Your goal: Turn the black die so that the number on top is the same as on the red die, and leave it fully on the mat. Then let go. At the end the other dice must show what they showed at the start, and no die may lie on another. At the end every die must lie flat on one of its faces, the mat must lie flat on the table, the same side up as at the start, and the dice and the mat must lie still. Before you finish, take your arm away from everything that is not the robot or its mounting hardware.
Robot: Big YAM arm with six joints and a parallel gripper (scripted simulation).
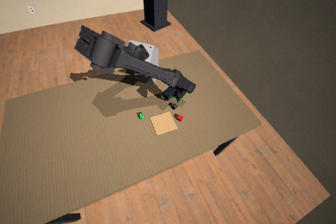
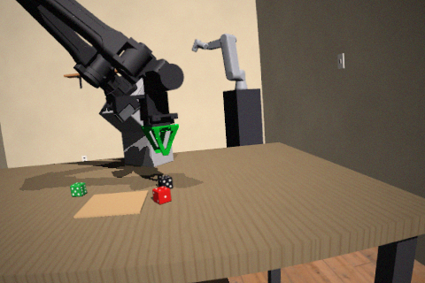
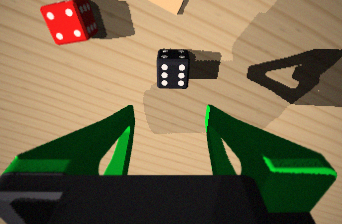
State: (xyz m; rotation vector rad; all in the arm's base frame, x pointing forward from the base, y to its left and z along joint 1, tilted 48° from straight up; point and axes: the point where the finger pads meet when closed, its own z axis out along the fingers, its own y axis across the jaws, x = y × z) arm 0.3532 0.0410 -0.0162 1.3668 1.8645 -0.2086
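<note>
Now: the black die 8 cm below my hand. The rest, counted from my hand: red die 9 cm ahead, 8 cm below, 3 cm to the right; tan mat 14 cm to the right, 10 cm below, 4 cm ahead; green die 22 cm to the right, 8 cm below, 8 cm behind.
</note>
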